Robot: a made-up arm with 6 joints.
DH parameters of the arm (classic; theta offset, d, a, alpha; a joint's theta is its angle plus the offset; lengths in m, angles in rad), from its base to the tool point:
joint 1: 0 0.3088 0 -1.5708
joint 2: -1.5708 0 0.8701 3.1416
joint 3: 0 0 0 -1.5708
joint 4: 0 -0.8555 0 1.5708
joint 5: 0 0.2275 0 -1.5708
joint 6: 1.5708 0 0 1.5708
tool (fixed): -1.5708 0 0 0
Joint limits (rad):
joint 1: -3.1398..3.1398
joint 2: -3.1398..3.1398
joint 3: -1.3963..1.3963
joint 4: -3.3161..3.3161
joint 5: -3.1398..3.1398
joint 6: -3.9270..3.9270
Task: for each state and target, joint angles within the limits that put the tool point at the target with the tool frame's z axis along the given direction. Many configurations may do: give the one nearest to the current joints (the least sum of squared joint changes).
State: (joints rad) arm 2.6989 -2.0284 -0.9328 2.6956 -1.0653 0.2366
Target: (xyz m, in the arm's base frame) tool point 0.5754 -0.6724 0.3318 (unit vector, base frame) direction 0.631 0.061 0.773
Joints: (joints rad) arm 2.5367 -2.5815 -0.5645 3.0233 -1.7357 0.4050
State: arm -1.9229 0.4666 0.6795 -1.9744 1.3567 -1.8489
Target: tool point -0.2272 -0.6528 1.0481 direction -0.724 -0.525 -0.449
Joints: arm -1.8626 -0.2169 -0.0843 -1.4393 2.1972 -2.4917
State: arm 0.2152 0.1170 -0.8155 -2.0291 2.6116 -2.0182
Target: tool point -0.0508 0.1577 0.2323 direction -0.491 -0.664 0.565
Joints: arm 0.7008 0.9221 -1.2631 -2.3102 3.1398 -2.5022
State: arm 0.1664 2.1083 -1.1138 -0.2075 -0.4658 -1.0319
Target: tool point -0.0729 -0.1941 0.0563 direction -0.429 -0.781 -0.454
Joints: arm -0.1447 1.9247 -1.1534 -0.4724 -0.4180 -0.5777
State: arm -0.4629 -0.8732 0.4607 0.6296 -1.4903 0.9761
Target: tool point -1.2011 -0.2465 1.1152 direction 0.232 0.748 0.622
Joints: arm 0.0441 -1.5563 0.2806 0.5557 -1.5090 1.0105
